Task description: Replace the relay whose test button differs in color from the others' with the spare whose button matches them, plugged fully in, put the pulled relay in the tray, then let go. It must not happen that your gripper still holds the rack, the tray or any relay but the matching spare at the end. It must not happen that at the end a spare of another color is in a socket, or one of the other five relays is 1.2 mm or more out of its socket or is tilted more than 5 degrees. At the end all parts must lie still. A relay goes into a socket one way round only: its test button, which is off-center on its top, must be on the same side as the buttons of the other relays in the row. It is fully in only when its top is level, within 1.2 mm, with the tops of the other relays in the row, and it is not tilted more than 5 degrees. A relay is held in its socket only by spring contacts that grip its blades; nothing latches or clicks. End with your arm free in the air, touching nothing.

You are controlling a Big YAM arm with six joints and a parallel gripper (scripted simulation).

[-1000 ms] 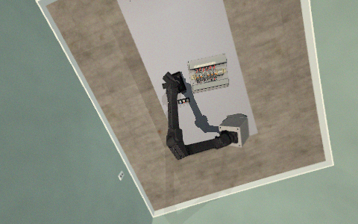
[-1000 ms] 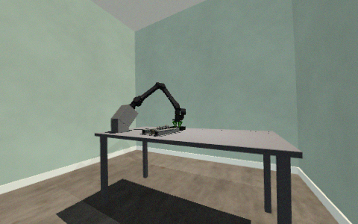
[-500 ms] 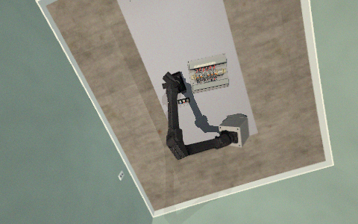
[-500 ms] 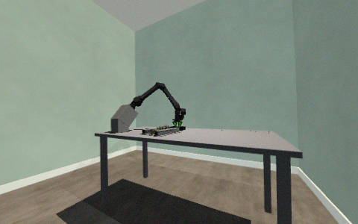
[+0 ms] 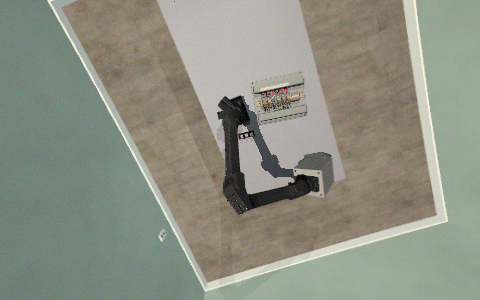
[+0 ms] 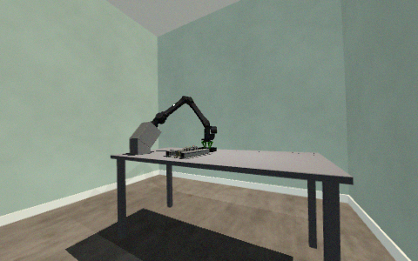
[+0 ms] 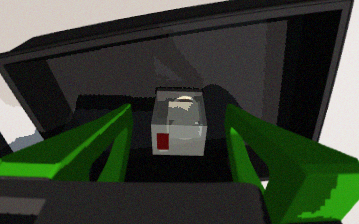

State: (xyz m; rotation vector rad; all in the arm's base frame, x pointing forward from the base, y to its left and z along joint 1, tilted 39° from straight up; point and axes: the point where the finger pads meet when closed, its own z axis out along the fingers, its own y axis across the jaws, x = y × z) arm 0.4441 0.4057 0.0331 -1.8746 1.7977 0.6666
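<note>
Right now my hand is 20 mm above the black tray. Also, from my hand: dark stand: 160 mm behind, 40 mm to the right, 20 mm below.
</note>
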